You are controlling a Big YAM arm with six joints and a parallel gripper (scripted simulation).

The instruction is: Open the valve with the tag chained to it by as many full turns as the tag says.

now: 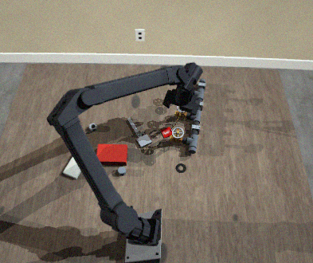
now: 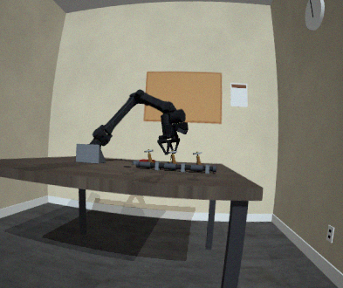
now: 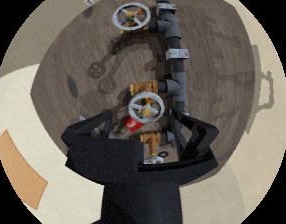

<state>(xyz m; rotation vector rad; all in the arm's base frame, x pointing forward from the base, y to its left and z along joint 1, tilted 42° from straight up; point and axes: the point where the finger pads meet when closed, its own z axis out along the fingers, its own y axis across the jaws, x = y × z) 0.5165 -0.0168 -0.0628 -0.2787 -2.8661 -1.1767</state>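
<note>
Right now my hand is 6 cm past the red tag, 4 cm to the right of it and 8 cm above it. The rest, counted from my hand: grey hammer-like tool 10 cm behind, 16 cm to the left, 8 cm below; then small grey cylinder 28 cm behind, 19 cm to the left, 7 cm below; then red block 22 cm behind, 25 cm to the left, 7 cm below.
</note>
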